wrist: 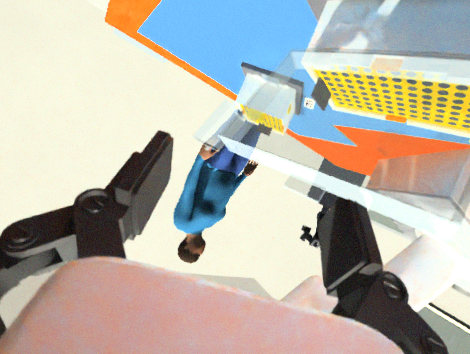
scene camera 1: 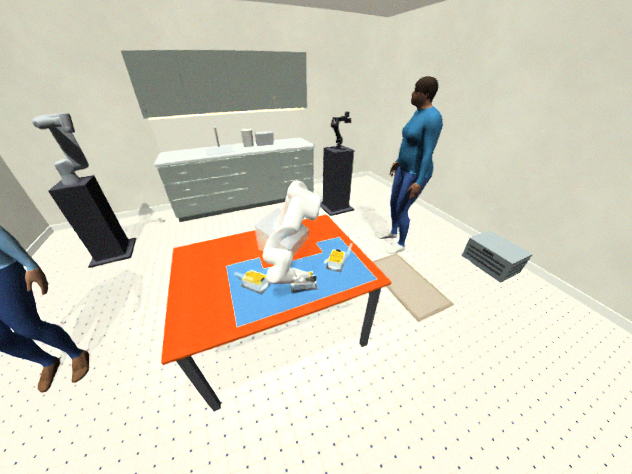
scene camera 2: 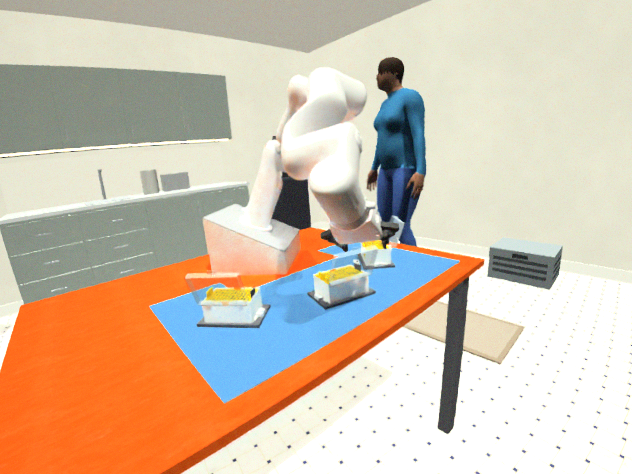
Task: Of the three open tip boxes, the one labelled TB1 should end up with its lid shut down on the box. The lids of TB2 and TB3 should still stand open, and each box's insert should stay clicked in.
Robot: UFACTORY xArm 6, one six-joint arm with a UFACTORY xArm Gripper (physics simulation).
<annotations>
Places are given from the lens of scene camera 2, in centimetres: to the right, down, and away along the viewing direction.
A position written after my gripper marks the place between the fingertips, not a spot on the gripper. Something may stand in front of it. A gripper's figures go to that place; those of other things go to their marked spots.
my gripper (scene camera 2: 365, 245): 12, 2, 72
clear lid (scene camera 2: 208, 289): -23, 11, 65
</annotations>
